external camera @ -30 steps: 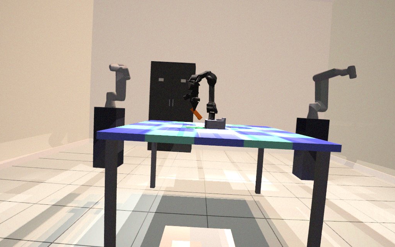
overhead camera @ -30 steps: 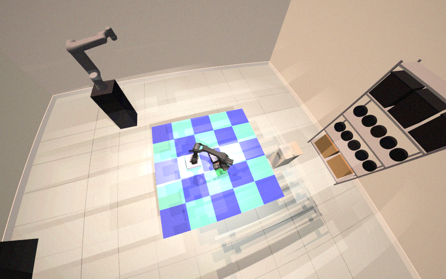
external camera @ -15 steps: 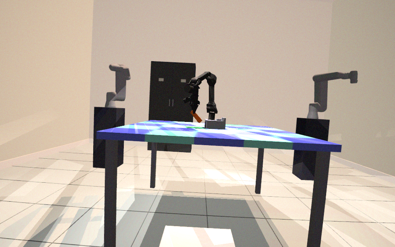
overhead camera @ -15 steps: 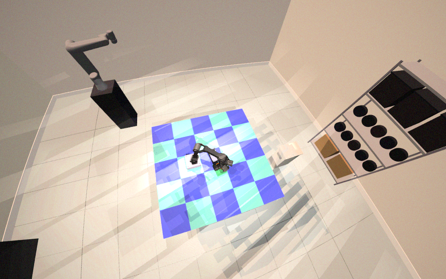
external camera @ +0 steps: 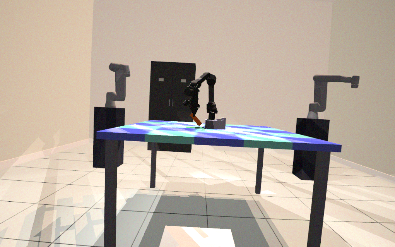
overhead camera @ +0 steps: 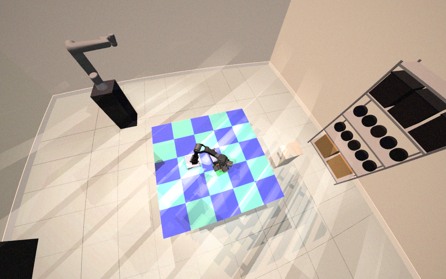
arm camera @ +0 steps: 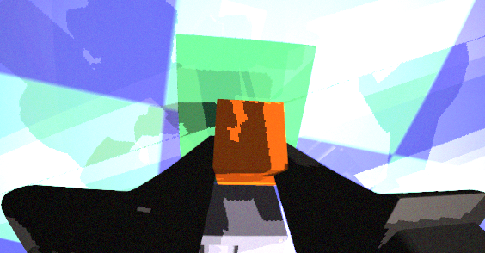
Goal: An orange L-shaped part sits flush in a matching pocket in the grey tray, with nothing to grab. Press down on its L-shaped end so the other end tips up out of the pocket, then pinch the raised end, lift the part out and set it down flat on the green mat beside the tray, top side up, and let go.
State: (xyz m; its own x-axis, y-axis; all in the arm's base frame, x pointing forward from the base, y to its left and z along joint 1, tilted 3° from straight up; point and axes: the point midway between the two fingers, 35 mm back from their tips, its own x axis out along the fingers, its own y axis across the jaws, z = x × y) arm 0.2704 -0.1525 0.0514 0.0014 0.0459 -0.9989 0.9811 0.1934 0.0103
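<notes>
The green mat lies 100 mm below my gripper tip, 20 mm to the left of it and 10 mm behind it. Round my gripper tip: orange L-shaped part: 30 mm to the left, 30 mm below, 20 mm behind.
</notes>
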